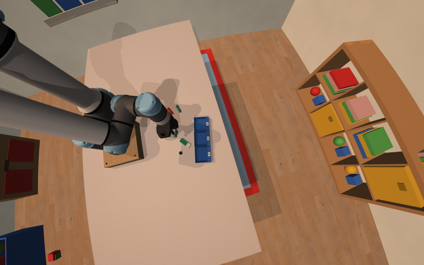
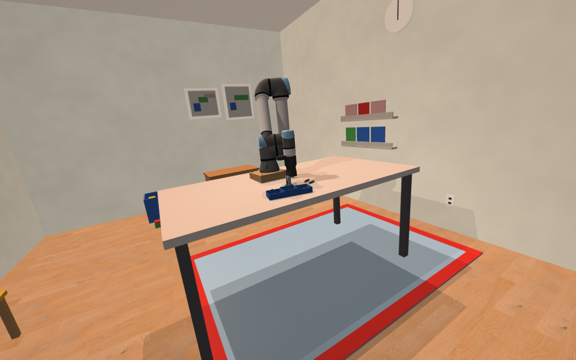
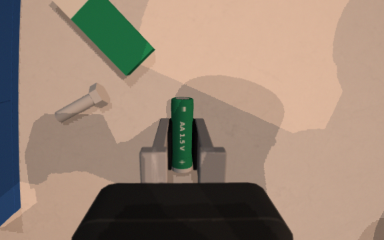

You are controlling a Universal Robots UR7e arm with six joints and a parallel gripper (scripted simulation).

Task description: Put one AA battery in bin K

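Right now the grey bolt is 50 mm ahead of my hand, 40 mm to the right of it and 10 mm below it. The rest, counted from my hand: green-and-white block 90 mm to the right, 30 mm ahead, 10 mm below; then black nut 120 mm to the right, 20 mm below, 20 mm behind; then green AA battery 10 mm below.
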